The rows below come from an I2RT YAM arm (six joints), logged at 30 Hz.
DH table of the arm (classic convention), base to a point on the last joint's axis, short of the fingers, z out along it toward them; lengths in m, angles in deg. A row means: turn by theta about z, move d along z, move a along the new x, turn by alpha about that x. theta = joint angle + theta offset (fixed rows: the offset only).
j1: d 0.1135; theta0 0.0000; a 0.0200; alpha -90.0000
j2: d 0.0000; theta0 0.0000; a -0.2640; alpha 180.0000
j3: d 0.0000; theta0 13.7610; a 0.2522; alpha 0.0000
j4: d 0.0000; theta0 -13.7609; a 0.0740; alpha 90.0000
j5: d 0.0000; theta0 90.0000; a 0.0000; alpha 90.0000
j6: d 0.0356; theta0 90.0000; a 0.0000; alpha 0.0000
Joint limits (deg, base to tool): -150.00..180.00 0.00..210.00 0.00..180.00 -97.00..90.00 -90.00..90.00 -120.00..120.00
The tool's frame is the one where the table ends.
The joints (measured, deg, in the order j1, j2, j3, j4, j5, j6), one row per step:
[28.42, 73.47, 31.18, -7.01, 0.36, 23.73]
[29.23, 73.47, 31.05, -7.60, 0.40, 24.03]
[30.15, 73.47, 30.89, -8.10, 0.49, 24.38]
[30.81, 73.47, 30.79, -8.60, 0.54, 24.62]
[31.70, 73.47, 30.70, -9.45, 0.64, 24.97]
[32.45, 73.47, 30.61, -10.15, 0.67, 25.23]
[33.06, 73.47, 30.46, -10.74, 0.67, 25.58]
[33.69, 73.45, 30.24, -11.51, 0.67, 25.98]
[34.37, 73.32, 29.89, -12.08, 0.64, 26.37]
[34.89, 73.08, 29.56, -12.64, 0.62, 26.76]
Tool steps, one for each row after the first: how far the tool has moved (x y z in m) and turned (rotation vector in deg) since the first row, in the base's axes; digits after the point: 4 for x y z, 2 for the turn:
[-0.0028, 0.0023, -0.0014, -0.20, 0.71, 0.56]
[-0.0057, 0.0049, -0.0028, -0.40, 1.36, 1.15]
[-0.0081, 0.0066, -0.0039, -0.60, 1.93, 1.59]
[-0.0113, 0.0088, -0.0054, -0.97, 2.80, 2.14]
[-0.0140, 0.0107, -0.0066, -1.27, 3.54, 2.67]
[-0.0166, 0.0119, -0.0081, -1.49, 4.27, 3.00]
[-0.0197, 0.0129, -0.0099, -1.81, 5.21, 3.30]
[-0.0231, 0.0139, -0.0118, -2.04, 6.00, 3.68]
[-0.0261, 0.0143, -0.0132, -2.20, 6.67, 3.89]

